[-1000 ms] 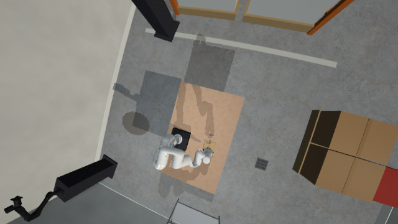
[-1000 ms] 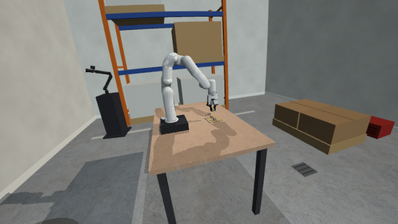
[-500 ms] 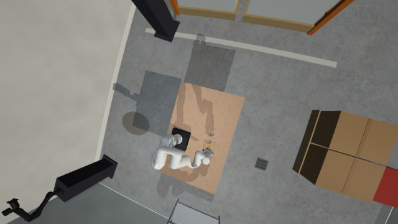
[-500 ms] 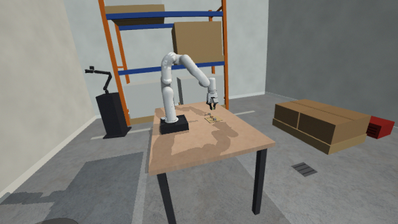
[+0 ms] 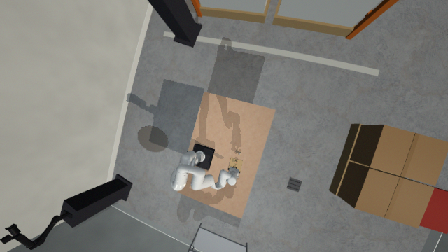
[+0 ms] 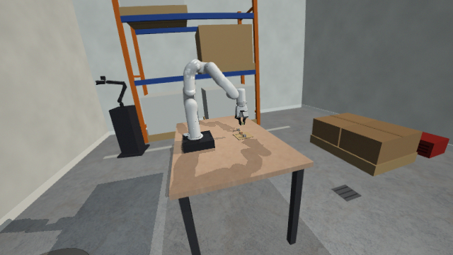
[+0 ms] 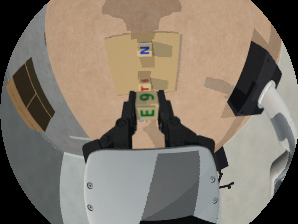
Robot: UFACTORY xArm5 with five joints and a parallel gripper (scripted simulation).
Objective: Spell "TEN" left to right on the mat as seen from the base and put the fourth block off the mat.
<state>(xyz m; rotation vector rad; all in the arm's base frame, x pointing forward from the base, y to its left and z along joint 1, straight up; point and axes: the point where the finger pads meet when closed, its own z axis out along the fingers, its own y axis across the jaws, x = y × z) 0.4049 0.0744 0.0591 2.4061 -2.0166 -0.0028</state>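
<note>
Right now the tan mat is 12 cm below my hand.
</note>
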